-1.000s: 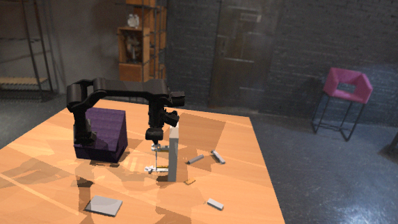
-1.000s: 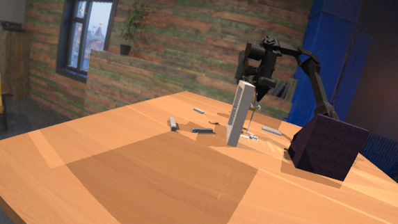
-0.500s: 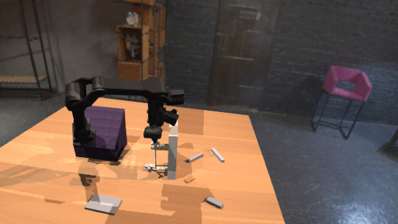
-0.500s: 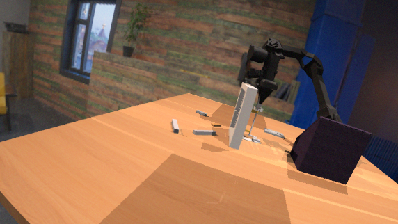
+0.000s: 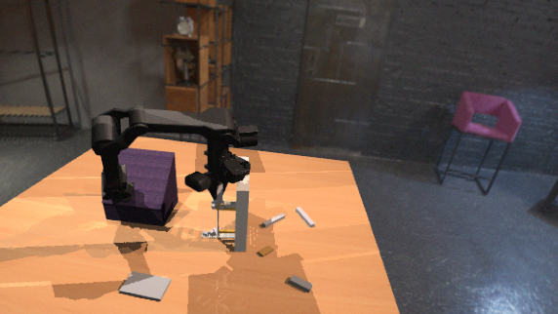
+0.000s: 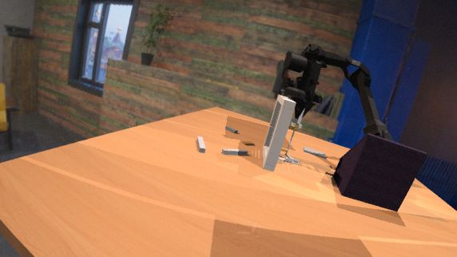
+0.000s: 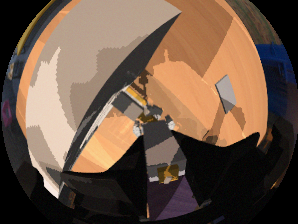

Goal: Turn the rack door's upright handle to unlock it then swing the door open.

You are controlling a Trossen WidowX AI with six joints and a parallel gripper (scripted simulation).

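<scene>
The handle is 3 cm below my gripper tip. The rest, counted from my gripper tip: flat grey plate (15 cm behind, 20 cm to the right, 15 cm below); then brown block (15 cm ahead, 4 cm to the right, 16 cm below).
</scene>
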